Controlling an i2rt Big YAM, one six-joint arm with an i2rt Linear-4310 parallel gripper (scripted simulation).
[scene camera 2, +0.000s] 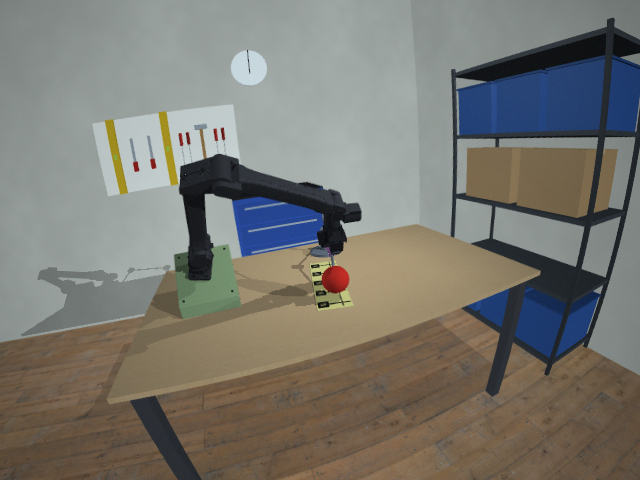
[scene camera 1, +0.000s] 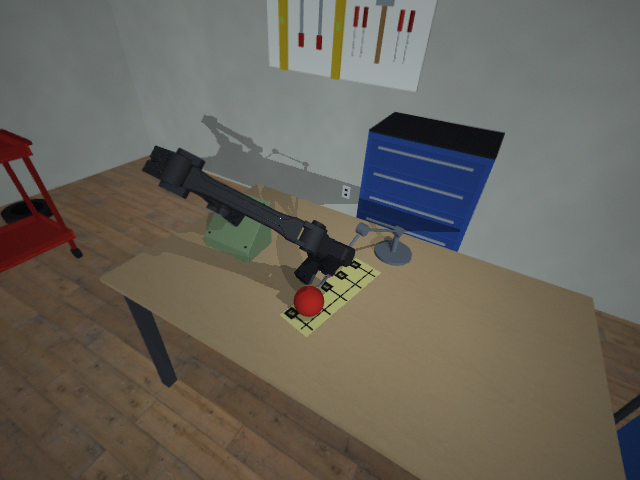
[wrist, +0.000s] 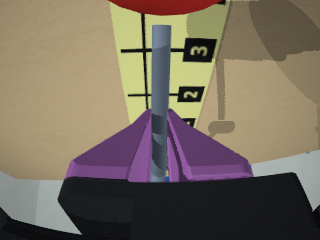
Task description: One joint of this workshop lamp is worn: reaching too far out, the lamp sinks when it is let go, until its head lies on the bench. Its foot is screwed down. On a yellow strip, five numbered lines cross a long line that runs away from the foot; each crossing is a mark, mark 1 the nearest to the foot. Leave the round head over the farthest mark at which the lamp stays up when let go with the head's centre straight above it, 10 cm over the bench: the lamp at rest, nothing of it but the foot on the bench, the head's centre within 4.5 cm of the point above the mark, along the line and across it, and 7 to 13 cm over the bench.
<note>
In view: the gripper (wrist: pixel 159 117) and a yellow strip (scene camera 1: pixel 347 282).
</note>
